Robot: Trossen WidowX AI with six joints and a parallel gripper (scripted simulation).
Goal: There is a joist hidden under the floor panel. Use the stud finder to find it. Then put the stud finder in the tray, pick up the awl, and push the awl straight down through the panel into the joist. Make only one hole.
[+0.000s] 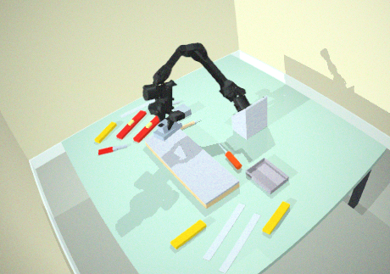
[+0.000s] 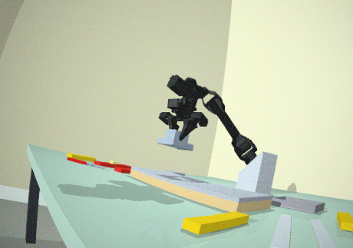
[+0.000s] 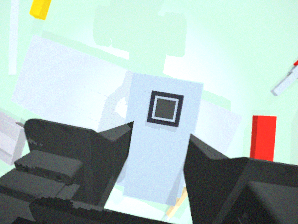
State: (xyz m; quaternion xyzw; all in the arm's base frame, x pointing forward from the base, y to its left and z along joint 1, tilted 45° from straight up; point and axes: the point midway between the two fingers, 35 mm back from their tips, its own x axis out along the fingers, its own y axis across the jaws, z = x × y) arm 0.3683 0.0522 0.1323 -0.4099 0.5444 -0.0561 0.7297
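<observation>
Right now my gripper tip is 29 cm past the grey tray, 38 cm to the right of it and 16 cm above it. From my gripper tip the other things lie so: stud finder 1 cm ahead, 2 cm above; square indicator 2 cm ahead, 1 cm to the left, 3 cm above; thin wooden tool 19 cm behind, 14 cm to the right, 16 cm below.
</observation>
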